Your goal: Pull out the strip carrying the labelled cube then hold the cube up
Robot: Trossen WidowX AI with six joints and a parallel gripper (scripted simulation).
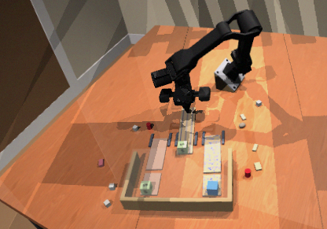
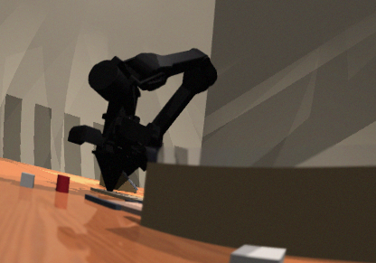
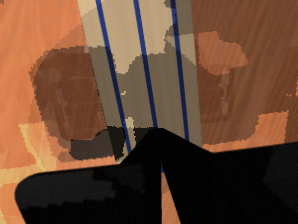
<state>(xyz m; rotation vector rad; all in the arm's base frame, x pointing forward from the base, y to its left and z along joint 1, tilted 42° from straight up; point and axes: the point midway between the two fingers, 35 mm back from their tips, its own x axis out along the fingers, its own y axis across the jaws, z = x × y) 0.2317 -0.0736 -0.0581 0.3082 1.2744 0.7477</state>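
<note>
Now: gripper tip 8 cm short of the strip and 4 cm to the right of it.
</note>
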